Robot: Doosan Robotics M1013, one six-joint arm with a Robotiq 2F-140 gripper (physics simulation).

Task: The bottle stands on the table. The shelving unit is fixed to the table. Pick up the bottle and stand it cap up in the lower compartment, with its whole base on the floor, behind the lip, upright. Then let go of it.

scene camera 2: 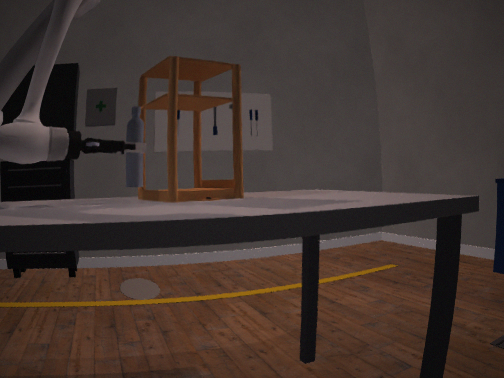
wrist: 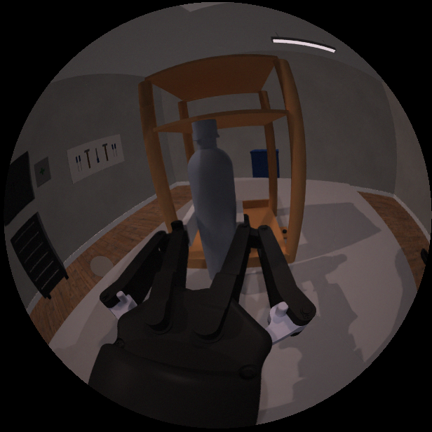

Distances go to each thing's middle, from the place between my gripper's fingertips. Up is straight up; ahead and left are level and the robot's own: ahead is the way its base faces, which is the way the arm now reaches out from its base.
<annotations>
Now: the orange shelving unit (scene camera 2: 174,68) 13 cm ahead of my hand, 5 cm above it and 4 cm to the left of it. Also, from my hand: blue-grey bottle (scene camera 2: 134,161) (2 cm behind, 1 cm to the right, 1 cm above).
</annotations>
